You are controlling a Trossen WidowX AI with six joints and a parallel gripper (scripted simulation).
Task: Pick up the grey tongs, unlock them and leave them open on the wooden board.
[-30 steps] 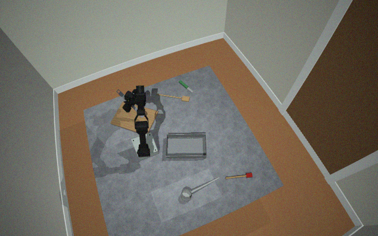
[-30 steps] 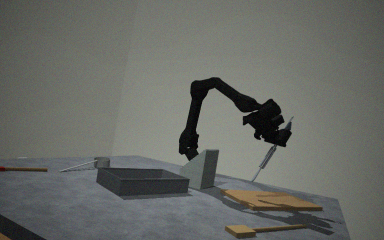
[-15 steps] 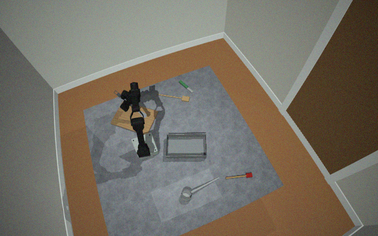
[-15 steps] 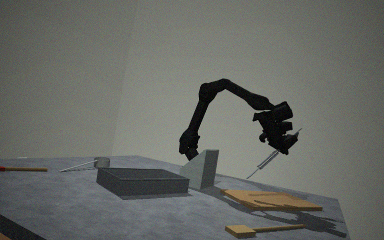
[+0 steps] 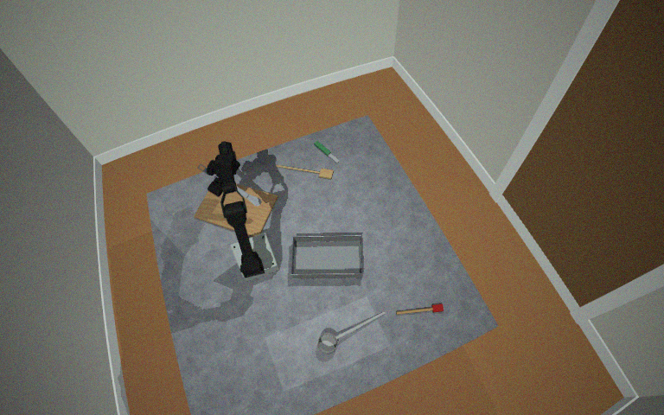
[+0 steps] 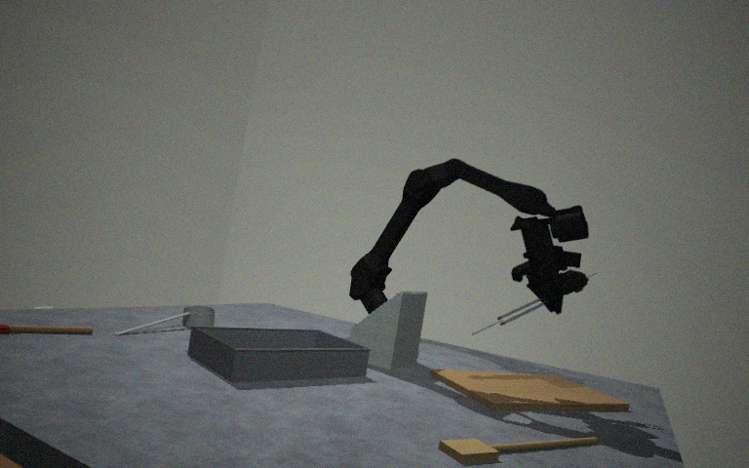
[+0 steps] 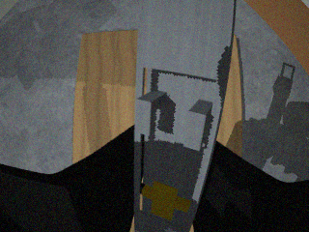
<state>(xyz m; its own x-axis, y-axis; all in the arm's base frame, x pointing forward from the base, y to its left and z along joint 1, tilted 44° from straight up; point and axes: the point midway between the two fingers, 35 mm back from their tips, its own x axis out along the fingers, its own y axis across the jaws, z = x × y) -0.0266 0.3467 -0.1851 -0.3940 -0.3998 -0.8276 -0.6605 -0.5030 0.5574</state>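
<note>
My gripper tip is now 20 mm short of the yellow lock piece, 10 mm to the left of it and 30 mm below it. Also, from my gripper tip: red-headed spatula 660 mm ahead, 810 mm to the right, 180 mm below; then roasting tin 350 mm ahead, 450 mm to the right, 150 mm below; then wooden board 20 mm ahead, 30 mm to the right, 170 mm below.
</note>
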